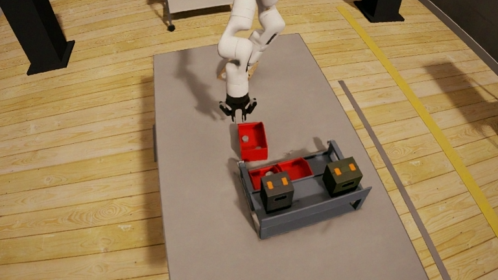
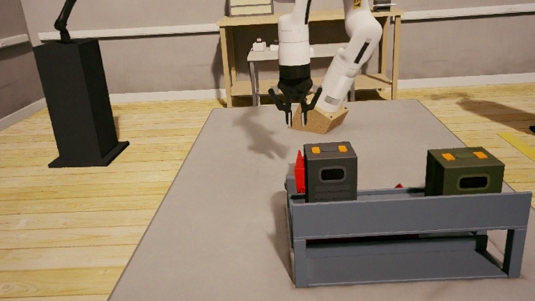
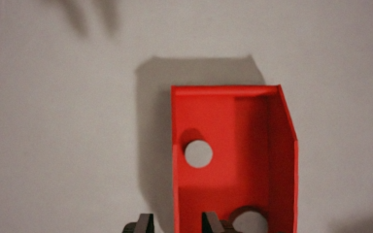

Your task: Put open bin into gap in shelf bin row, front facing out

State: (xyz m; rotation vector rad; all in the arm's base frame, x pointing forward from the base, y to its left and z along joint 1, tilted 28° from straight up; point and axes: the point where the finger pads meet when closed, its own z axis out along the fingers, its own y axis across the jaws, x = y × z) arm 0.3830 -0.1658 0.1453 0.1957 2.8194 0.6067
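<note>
My hand is 2 cm past the grey round part, 2 cm to the right of it and 16 cm above it. Round my hand: dark grey box (32 cm ahead, 6 cm to the left, 1 cm below); green box (31 cm ahead, 29 cm to the left, 2 cm below); grey shelf (25 cm ahead, 17 cm to the left, 11 cm below).
</note>
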